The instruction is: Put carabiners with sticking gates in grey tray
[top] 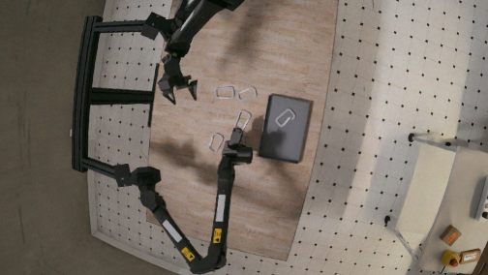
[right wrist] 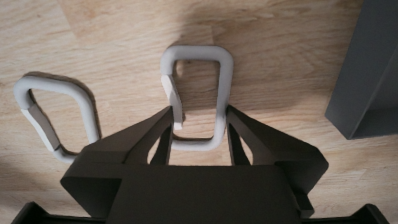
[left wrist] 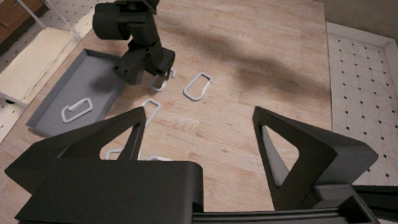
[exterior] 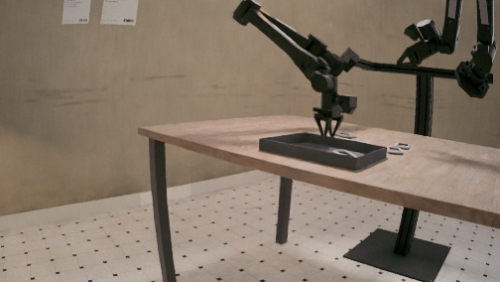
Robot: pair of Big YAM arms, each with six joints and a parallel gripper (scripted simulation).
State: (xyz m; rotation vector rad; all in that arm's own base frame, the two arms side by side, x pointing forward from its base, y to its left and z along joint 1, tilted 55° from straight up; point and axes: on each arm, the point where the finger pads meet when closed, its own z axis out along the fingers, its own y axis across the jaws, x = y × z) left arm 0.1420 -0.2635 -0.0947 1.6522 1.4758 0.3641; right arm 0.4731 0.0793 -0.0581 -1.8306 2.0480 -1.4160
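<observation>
Now: right hand 190 mm short of the grey tray and 150 mm to the right of it.
</observation>
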